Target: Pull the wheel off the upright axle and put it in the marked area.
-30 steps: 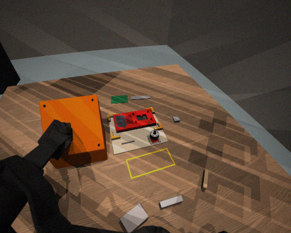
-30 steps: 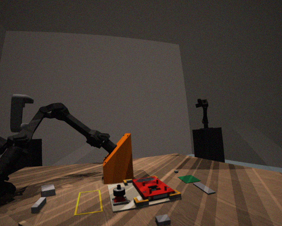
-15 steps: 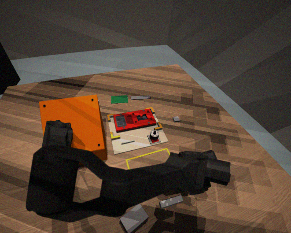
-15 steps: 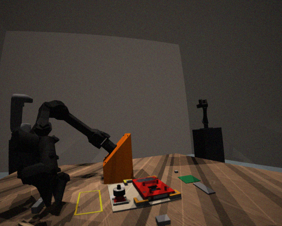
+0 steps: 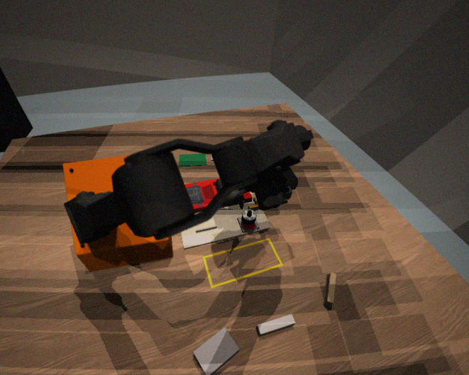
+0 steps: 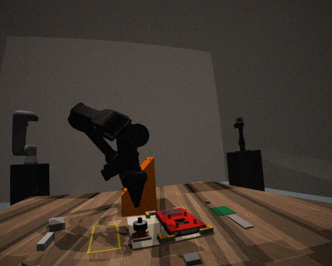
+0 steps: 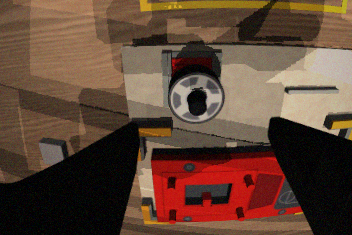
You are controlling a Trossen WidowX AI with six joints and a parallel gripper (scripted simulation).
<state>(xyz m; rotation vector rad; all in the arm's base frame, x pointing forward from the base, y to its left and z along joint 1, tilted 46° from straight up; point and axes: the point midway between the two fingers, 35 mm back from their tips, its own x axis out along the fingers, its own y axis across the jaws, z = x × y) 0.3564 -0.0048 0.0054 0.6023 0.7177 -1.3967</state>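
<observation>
My gripper tip is now 6 cm above the wheel and 1 cm to the right of it. Round my gripper tip: wooden stick: 22 cm to the right, 14 cm ahead, 9 cm below; upright axle: 7 cm below, 1 cm to the left; green tile: 33 cm to the left, 13 cm behind, 10 cm below.
</observation>
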